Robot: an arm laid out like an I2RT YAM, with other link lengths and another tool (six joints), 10 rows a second.
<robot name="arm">
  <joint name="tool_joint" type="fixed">
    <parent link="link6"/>
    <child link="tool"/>
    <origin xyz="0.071 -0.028 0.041" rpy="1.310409 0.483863 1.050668"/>
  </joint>
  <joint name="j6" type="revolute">
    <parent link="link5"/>
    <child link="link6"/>
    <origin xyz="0.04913 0 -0.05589" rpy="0 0 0"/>
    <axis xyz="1 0 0"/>
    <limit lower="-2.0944" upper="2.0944"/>
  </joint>
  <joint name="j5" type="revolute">
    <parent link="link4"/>
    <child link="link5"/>
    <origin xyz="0.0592 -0.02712 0.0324" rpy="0 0 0"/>
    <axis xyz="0 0 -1"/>
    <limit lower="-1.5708" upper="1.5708"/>
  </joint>
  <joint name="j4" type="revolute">
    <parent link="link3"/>
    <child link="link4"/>
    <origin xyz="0.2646 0.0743 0.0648" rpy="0 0 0"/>
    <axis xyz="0 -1 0"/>
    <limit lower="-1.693" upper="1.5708"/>
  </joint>
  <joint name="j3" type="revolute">
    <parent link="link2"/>
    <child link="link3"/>
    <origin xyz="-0.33 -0.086 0" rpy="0 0 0"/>
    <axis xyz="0 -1 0"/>
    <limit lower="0" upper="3.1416"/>
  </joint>
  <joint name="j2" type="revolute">
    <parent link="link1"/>
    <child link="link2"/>
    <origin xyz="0.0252 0.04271 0.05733" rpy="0 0 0"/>
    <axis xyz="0 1 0"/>
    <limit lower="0" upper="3.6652"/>
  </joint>
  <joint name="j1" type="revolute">
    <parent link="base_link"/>
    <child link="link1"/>
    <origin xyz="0 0 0.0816" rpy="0 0 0"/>
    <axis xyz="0 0 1"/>
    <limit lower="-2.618" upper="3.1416"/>
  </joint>
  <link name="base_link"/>
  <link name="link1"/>
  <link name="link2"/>
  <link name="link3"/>
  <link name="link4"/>
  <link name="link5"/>
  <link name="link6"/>
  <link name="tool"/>
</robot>
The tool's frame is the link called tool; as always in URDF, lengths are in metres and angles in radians.
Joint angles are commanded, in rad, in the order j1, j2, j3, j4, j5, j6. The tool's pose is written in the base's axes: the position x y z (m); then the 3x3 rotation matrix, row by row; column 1 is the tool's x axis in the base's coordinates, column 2 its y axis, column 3 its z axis. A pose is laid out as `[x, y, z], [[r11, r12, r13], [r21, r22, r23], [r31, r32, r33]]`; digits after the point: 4 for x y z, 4 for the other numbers.
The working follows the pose.
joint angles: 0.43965 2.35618 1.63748 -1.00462 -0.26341 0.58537
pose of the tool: [0.4267, 0.1905, 0.0626], [[-0.4110, 0.9090, -0.0699], [0.8907, 0.3840, -0.2435], [-0.1945, -0.1623, -0.9674]]
Where each joint sits with the arm in this pose, in the base's axes (m; each line is computed from the numbers above, not from the rounded line before):
j1: 0.0000 0.0000 0.0816
j2: 0.0046 0.0494 0.1389
j3: 0.2524 0.0709 0.3723
j4: 0.4396 0.2410 0.2468
j5: 0.4720 0.2263 0.1834
j6: 0.4100 0.2113 0.1450
the tool: 0.4267 0.1905 0.0626

